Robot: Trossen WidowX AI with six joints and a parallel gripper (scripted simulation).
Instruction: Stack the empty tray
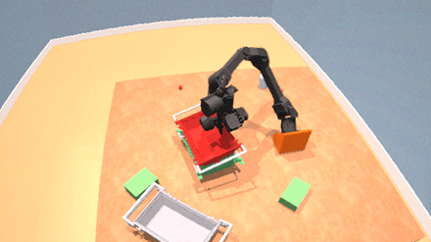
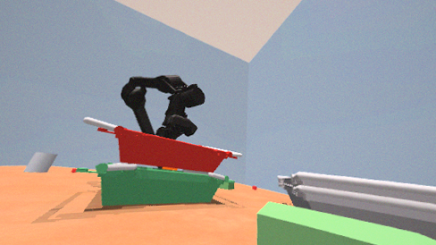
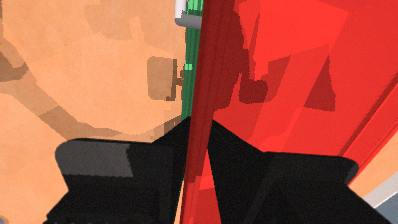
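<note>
Now: the red tray 7 cm ahead of my gripper tip, 1 cm to the left of it and 2 cm above it.
</note>
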